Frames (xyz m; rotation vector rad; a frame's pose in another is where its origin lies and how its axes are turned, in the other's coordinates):
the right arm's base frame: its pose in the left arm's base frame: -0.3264 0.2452 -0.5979 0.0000 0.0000 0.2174
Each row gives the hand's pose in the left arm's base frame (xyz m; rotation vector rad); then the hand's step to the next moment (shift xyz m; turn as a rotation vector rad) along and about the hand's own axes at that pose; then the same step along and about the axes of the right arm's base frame.
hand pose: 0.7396 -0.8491 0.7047 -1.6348 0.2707 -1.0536
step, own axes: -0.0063 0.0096 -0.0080 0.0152 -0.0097 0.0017
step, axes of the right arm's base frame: -0.0072 -0.0032 -0.0116 0.0054 -0.0067 0.0159
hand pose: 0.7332 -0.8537 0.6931 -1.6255 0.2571 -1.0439
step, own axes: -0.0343 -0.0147 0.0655 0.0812 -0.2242 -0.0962
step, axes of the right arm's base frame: 0.0379 0.0651 -0.0024 -0.1075 -0.0177 0.2329
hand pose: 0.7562 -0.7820 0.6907 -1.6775 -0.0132 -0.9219
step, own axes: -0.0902 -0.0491 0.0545 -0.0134 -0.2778 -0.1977
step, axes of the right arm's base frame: -0.0312 0.1113 -0.0126 -0.2558 -0.0096 0.2256
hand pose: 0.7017 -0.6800 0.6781 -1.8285 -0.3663 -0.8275
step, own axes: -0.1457 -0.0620 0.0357 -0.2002 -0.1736 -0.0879
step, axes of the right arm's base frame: -0.1084 0.1019 -0.0649 -0.2686 0.0762 0.0014
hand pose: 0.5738 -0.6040 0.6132 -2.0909 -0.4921 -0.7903
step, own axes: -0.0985 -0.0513 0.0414 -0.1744 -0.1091 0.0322
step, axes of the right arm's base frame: -0.0723 0.0743 -0.0575 -0.1578 0.1148 -0.0726
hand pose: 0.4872 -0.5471 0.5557 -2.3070 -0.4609 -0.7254
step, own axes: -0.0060 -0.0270 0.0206 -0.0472 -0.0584 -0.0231
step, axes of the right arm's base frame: -0.0031 0.0342 -0.0032 -0.0686 0.0356 0.0143
